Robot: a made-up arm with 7 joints. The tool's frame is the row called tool.
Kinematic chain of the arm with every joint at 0, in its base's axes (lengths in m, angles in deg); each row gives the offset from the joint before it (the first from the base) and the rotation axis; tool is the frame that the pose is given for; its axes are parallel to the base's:
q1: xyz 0 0 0 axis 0 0.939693 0.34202
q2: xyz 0 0 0 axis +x
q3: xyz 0 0 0 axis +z
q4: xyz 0.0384 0 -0.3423 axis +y
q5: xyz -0.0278 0 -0.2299 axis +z
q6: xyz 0 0 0 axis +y
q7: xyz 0 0 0 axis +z
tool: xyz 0 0 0
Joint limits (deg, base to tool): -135..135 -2.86..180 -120..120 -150..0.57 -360..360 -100..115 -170..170
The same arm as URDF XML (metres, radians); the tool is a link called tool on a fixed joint. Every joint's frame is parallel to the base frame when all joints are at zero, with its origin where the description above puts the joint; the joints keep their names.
<robot name="arm">
  <joint name="tool_joint" type="fixed">
    <parent link="link7"/>
    <child link="tool"/>
    <origin xyz="0 0 0"/>
  </joint>
  <joint name="q7" type="revolute">
    <parent link="link6"/>
    <child link="link7"/>
    <origin xyz="0 0 0"/>
    <axis xyz="0 0 1"/>
    <limit lower="-2.9671" upper="2.9671"/>
  </joint>
  <joint name="q6" type="revolute">
    <parent link="link5"/>
    <child link="link6"/>
    <origin xyz="0 0 0"/>
    <axis xyz="0 1 0"/>
    <limit lower="-1.7453" upper="2.0071"/>
  </joint>
  <joint name="q5" type="revolute">
    <parent link="link4"/>
    <child link="link5"/>
    <origin xyz="-0.0278 0 -0.2299"/>
    <axis xyz="0 0 1"/>
    <limit lower="-6.2832" upper="6.2832"/>
  </joint>
  <joint name="q4" type="revolute">
    <parent link="link3"/>
    <child link="link4"/>
    <origin xyz="0.0384 0 -0.3423"/>
    <axis xyz="0 1 0"/>
    <limit lower="-2.618" upper="0.0099"/>
  </joint>
  <joint name="q3" type="revolute">
    <parent link="link2"/>
    <child link="link3"/>
    <origin xyz="0 0 0"/>
    <axis xyz="0 0 1"/>
    <limit lower="-2.0944" upper="2.0944"/>
  </joint>
  <joint name="q2" type="revolute">
    <parent link="link1"/>
    <child link="link2"/>
    <origin xyz="0 0 0"/>
    <axis xyz="1 0 0"/>
    <limit lower="-0.0499" upper="3.1416"/>
  </joint>
  <joint name="q1" type="revolute">
    <parent link="base_link"/>
    <child link="link1"/>
    <origin xyz="0 0 0"/>
    <axis xyz="0 0.9397 0.342"/>
    <limit lower="-2.3562" upper="2.3562"/>
  </joint>
  <link name="base_link"/>
  <link name="link1"/>
  <link name="link2"/>
  <link name="link3"/>
  <link name="link4"/>
  <link name="link5"/>
  <link name="link6"/>
  <link name="link7"/>
  <link name="tool"/>
</robot>

